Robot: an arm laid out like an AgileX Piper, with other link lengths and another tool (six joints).
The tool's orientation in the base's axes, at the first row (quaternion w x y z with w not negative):
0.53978, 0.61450, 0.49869, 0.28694
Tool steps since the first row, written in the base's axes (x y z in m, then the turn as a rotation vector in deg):
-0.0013, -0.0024, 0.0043, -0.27, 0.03, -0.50
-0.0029, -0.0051, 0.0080, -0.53, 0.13, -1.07
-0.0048, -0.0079, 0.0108, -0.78, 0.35, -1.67
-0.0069, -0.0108, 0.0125, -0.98, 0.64, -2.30
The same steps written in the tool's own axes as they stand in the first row. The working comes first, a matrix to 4 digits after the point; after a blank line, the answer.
The tool's axes in the first row as the columns of a matrix, in the base's axes (used below as rounded here):
0.3379, 0.3031, 0.8910
0.9227, 0.0801, -0.3772
-0.1857, 0.9496, -0.2526

-0.0035, 0.0035, -0.0013, 0.03, -0.55, -0.13
-0.0072, 0.0063, -0.0027, 0.14, -1.17, -0.25
-0.0109, 0.0082, -0.0040, 0.37, -1.79, -0.41
-0.0146, 0.0089, -0.0052, 0.69, -2.43, -0.53

